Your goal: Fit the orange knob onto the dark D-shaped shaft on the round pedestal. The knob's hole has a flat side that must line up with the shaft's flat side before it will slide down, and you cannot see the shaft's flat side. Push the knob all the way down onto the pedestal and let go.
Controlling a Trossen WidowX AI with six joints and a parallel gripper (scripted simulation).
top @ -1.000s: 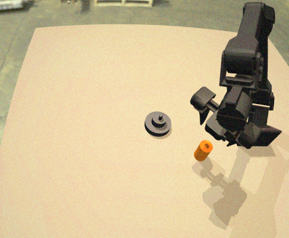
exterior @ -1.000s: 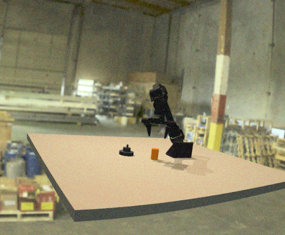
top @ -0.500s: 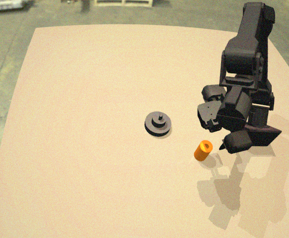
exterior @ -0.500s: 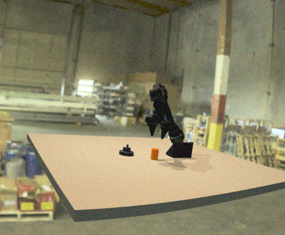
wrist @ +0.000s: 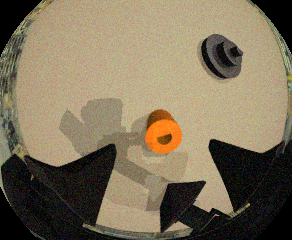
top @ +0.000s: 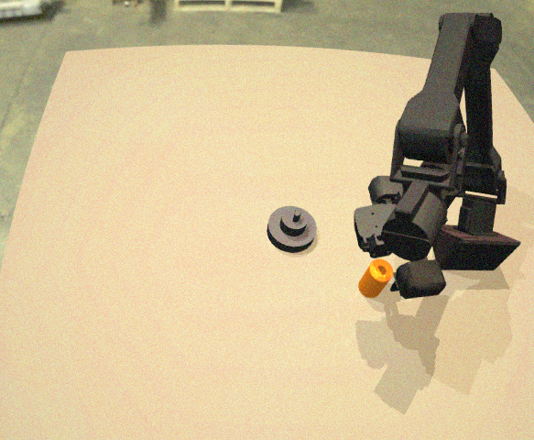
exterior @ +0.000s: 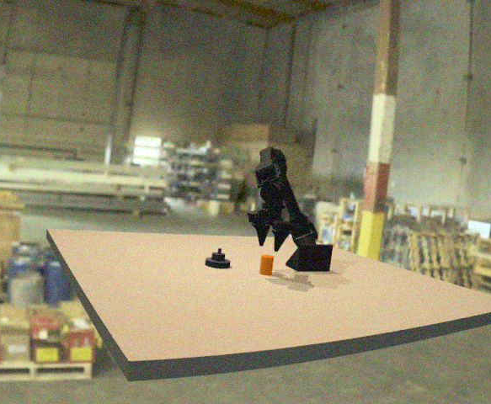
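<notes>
Now: gripper tip 5 cm above the orange knob. The rest, counted from my gripper tip: pedestal: 12 cm to the right, 12 cm ahead, 5 cm below.
</notes>
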